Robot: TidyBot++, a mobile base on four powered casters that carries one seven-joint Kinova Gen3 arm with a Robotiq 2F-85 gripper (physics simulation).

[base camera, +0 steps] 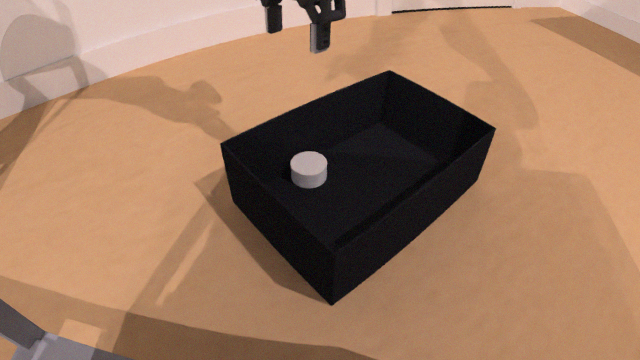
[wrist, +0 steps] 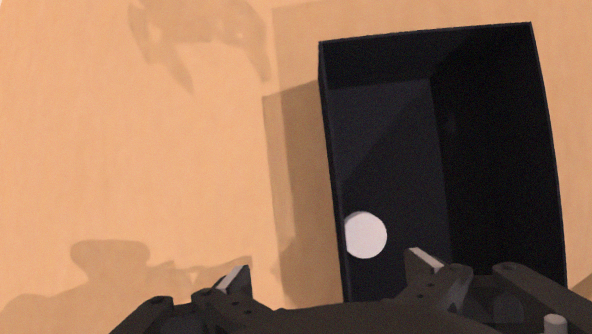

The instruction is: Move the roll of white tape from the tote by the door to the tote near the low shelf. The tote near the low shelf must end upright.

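Places are measured from the arm's base along level axes (x left, y back, z up), in centimetres.
Pixels of known places: gripper, fingertip midpoint: (base camera: pixel 295 40) (wrist: pixel 327 275).
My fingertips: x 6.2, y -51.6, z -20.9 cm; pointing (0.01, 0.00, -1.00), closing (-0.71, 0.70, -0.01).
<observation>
For each thing: its top centre in the pictures, then the offset to it from my fingertips. Level surfaces: height alone.
- black tote, top centre: (wrist: pixel 454 196) (base camera: pixel 372 132) dy +6.5, dx -9.9, dz -8.8 cm
- white tape, top centre: (wrist: pixel 364 236) (base camera: pixel 308 162) dy +4.5, dx -2.0, dz -16.1 cm
- wooden floor, surface height: dz -18.8 cm
A black tote (base camera: pixel 410 227) (wrist: pixel 505 150) stands upright on the floor. The roll of white tape (base camera: pixel 308 170) (wrist: pixel 366 235) lies flat on the tote's floor, close to one wall, near one end. My gripper (base camera: pixel 296 39) (wrist: pixel 327 275) is open and empty. It hangs above and behind the tote in the base camera view, with its fingertips higher than the rim. In the wrist view the tape and one long wall show between the fingertips and a little ahead of them. Which of the two totes this is I cannot tell; a second tote does not show.
A pale wall (base camera: pixel 165 30) runs along the back in the base camera view, with a dark line low at the back right. A grey part of the robot's base (base camera: pixel 60 347) shows at the lower left. Arm shadows fall on the wooden floor (base camera: pixel 125 165) (wrist: pixel 150 165).
</observation>
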